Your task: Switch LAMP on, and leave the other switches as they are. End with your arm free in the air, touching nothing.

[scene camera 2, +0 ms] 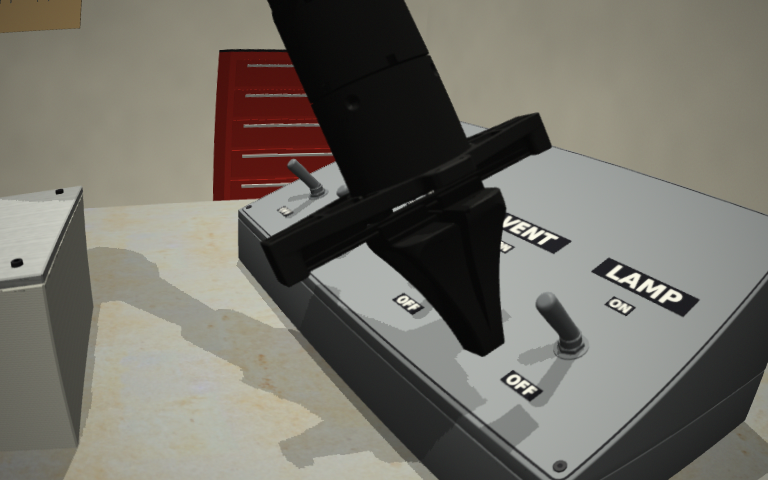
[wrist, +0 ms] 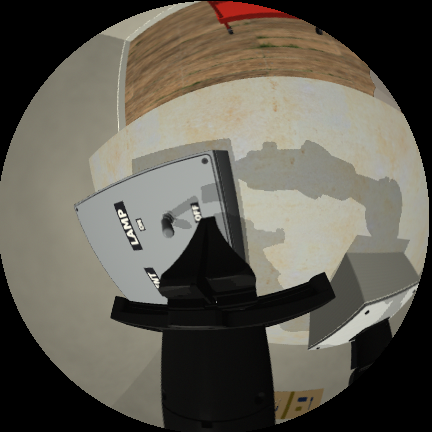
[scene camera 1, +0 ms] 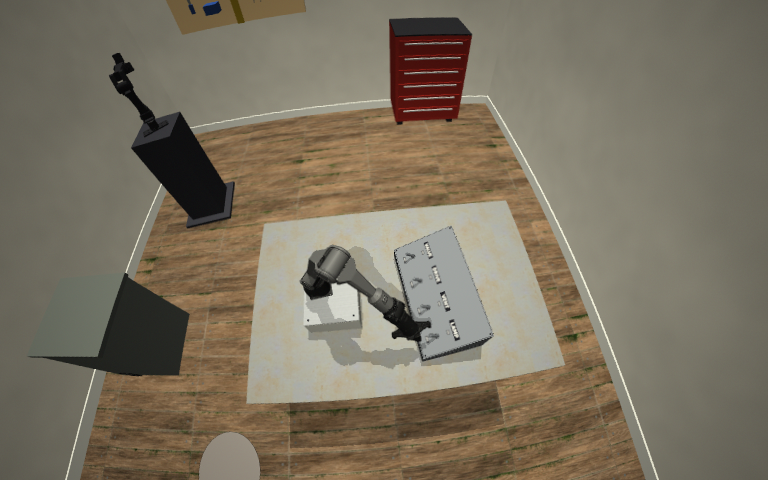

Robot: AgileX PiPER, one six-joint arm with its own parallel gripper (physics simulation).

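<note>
The grey switch panel has a row of toggle levers. The LAMP lever is at the near end and tilts toward its OFF label. My gripper is shut and empty, with its tips low over the panel beside the LAMP lever, toward the VENT side and the low edge. A gap shows between tips and lever. The VENT lever is hidden behind my gripper in scene camera 2. The DRIVE lever and VALVE lever also tilt toward OFF.
My arm's base stands on a pale block beside the panel's low edge. A red drawer cabinet stands far back. A black pillar with another arm and a grey-green box stand at the left.
</note>
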